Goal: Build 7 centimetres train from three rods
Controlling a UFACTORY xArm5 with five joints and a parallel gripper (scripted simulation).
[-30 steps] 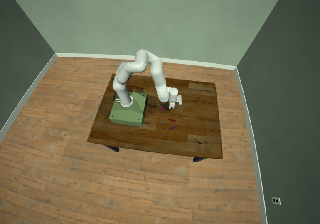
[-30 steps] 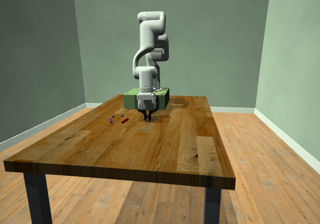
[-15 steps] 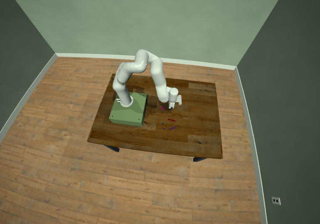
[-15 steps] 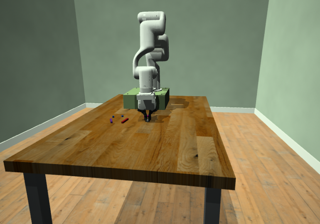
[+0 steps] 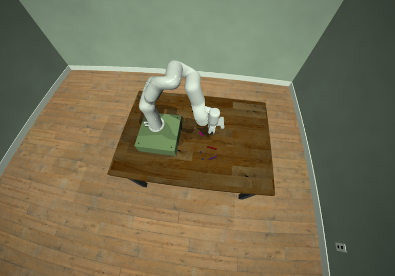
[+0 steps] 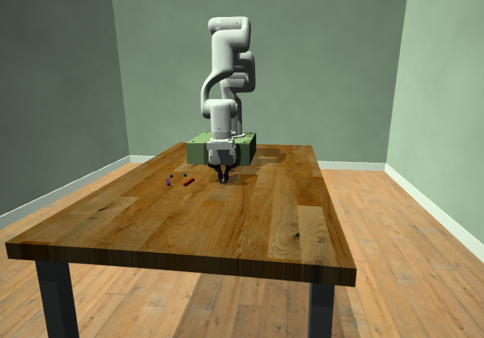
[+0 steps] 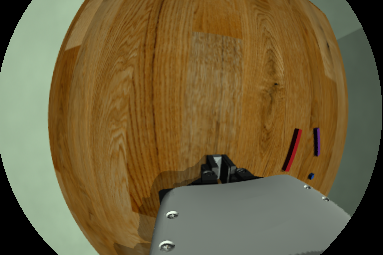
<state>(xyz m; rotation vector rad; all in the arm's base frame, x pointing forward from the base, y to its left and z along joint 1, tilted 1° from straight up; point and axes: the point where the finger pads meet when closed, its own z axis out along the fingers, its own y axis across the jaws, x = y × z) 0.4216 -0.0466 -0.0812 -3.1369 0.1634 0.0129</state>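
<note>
Now: hand 13 cm to the left of the red rod and 2 cm above it. The rest, counted from my hand: grey rod: 2 cm below; purple rod: 21 cm to the right, 2 cm below, 1 cm behind.
</note>
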